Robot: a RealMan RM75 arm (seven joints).
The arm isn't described. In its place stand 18 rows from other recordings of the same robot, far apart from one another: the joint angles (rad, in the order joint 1, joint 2, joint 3, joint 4, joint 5, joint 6, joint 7), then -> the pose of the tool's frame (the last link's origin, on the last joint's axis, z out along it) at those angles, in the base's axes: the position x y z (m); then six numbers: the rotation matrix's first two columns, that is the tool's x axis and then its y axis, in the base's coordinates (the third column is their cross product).
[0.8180, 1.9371, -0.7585, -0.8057, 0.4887, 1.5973, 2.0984] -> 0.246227, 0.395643, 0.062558, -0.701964, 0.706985, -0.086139, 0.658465, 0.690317, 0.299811
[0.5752, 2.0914, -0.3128, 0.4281, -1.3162, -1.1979, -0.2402] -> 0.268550, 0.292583, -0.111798, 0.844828, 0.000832, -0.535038, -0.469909, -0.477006, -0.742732
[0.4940, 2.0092, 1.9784, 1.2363, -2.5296, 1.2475, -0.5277] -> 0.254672, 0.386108, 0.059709, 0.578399, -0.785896, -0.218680, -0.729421, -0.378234, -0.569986
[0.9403, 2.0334, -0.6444, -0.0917, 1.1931, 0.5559, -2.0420] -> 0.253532, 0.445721, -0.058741, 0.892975, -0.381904, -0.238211, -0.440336, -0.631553, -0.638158
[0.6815, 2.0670, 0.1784, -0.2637, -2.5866, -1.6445, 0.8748] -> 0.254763, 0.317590, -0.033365, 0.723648, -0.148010, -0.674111, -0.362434, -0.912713, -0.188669
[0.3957, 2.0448, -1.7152, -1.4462, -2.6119, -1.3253, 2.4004] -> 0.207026, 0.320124, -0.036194, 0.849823, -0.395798, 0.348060, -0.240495, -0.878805, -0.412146
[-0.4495, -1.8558, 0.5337, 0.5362, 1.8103, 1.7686, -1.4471] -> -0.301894, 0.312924, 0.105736, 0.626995, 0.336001, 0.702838, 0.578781, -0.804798, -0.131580
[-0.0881, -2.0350, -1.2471, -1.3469, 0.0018, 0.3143, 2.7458] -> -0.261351, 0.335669, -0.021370, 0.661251, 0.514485, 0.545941, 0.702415, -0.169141, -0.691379
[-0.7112, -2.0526, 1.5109, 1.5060, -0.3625, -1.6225, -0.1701] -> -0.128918, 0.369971, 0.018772, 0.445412, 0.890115, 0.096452, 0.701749, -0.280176, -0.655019
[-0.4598, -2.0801, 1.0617, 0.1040, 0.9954, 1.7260, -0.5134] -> -0.251908, 0.283680, -0.021378, 0.513136, -0.219637, 0.829730, 0.417349, -0.780879, -0.464809
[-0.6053, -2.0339, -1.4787, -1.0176, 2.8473, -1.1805, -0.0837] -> -0.263307, 0.369599, -0.031893, 0.373731, 0.927534, 0.002486, 0.606436, -0.242321, -0.757308
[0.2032, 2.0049, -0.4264, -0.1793, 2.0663, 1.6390, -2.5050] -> 0.376936, 0.238612, 0.092688, 0.562173, 0.277343, -0.779130, -0.765502, -0.182047, -0.617143
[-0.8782, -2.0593, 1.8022, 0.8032, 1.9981, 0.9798, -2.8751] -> -0.122902, 0.374940, -0.119822, 0.564218, 0.824657, 0.039986, 0.813964, -0.547485, -0.194226
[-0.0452, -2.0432, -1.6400, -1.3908, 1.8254, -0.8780, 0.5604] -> -0.247297, 0.310304, 0.009648, 0.298053, 0.716225, 0.631020, 0.951456, -0.276089, -0.136038
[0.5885, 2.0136, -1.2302, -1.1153, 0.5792, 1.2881, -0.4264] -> 0.243529, 0.389818, 0.027107, 0.510559, -0.851004, -0.122967, -0.759947, -0.379700, -0.527549
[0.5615, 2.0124, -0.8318, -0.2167, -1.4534, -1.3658, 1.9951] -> 0.274257, 0.342945, -0.019693, -0.128818, -0.769003, -0.626132, -0.857098, -0.231238, 0.460339
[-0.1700, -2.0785, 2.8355, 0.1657, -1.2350, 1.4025, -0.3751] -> -0.367402, 0.218656, -0.027800, 0.517545, 0.035239, 0.854930, 0.850210, -0.133724, -0.509176
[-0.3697, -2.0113, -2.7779, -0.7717, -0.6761, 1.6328, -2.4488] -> -0.374866, 0.258252, 0.058233, -0.191367, 0.906833, 0.375543, 0.981202, 0.167035, 0.096654
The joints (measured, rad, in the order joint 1, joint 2, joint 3, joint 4, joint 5, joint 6, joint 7), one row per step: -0.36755, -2.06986, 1.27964, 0.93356, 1.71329, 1.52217, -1.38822; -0.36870, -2.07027, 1.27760, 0.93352, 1.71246, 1.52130, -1.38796; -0.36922, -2.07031, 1.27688, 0.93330, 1.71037, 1.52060, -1.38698; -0.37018, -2.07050, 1.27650, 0.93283, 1.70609, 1.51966, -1.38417; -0.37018, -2.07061, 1.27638, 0.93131, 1.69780, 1.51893, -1.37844; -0.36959, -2.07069, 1.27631, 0.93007, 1.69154, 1.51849, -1.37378; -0.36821, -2.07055, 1.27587, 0.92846, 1.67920, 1.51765, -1.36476; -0.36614, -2.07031, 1.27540, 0.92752, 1.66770, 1.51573, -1.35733; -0.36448, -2.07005, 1.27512, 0.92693, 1.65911, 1.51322, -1.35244; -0.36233, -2.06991, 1.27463, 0.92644, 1.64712, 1.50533, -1.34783; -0.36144, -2.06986, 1.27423, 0.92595, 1.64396, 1.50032, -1.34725
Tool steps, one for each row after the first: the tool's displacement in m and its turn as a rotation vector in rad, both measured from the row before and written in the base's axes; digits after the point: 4 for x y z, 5 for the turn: 0.0004, 0.0006, 0.0003, 0.00261, -0.00151, 0.00005; 0.0003, 0.0004, 0.0002, 0.00210, -0.00194, -0.00042; 0.0007, 0.0005, 0.0002, 0.00327, -0.00379, -0.00220; 0.0007, 0.0004, 0.0003, 0.00481, -0.00727, -0.00287; 0.0004, 0.0001, 0.0002, 0.00364, -0.00547, -0.00184; 0.0007, 0.0003, 0.0007, 0.00798, -0.01049, -0.00378; 0.0004, 0.0003, 0.0008, 0.00846, -0.00933, -0.00174; 0.0002, 0.0004, 0.0006, 0.00701, -0.00655, -0.00020; 0.0002, 0.0012, 0.0008, 0.01264, -0.00816, 0.00338; -0.0003, 0.0006, 0.0002, 0.00548, -0.00139, 0.00361
